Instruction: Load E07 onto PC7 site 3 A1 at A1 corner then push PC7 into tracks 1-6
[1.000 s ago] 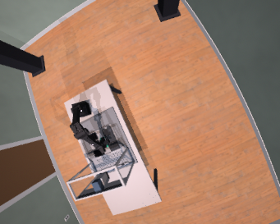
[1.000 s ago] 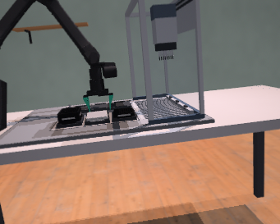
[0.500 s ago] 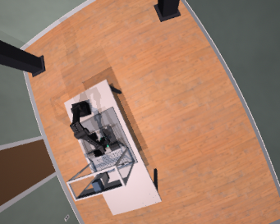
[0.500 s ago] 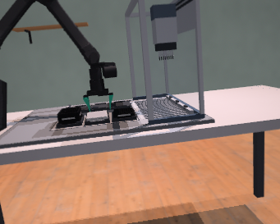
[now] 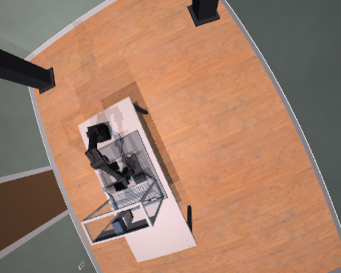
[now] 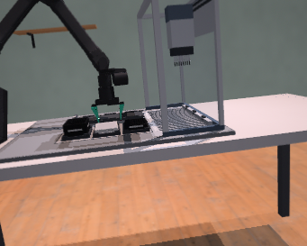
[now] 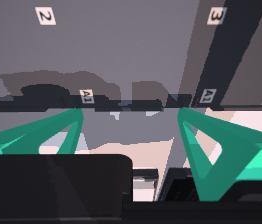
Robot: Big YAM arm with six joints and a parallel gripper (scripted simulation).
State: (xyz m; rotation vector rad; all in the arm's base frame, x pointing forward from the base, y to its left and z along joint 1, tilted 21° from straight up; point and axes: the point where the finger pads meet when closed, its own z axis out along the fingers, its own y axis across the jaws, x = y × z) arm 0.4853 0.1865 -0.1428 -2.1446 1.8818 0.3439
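The black deep-well block E07 lies 19 cm to the right of my hand, 9 cm behind it and 2 cm above it. The rest, counted from my hand: dark carrier PC7: 8 cm to the left, 1 cm behind.
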